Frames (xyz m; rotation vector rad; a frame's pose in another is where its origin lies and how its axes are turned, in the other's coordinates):
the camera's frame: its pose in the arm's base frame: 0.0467 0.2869 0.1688 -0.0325 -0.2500 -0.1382
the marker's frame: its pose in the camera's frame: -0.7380 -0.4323 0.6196 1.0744 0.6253 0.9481
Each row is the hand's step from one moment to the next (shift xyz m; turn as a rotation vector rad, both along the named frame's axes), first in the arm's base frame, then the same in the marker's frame.
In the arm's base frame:
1: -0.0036 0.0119 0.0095 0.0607 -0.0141 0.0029
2: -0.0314 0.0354 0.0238 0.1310 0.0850 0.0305
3: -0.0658 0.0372 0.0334 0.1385 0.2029 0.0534
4: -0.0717 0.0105 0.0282 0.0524 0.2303 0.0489
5: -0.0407 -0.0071 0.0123 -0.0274 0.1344 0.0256
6: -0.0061 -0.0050 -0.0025 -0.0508 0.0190 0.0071
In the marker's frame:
1: 0.0087 0.0126 -0.0032 0.0240 -0.0330 0.0472
2: 0.0133 0.0448 -0.0249 0.1479 -0.0222 0.0544
3: -0.0039 0.0711 -0.0420 0.2502 0.0225 0.0095
4: -0.0295 0.0631 -0.0345 0.2221 0.0709 -0.0616
5: -0.0278 0.0295 -0.0147 0.0958 0.0693 -0.0740
6: -0.0079 -0.0001 -0.0026 -0.0131 0.0372 -0.0379

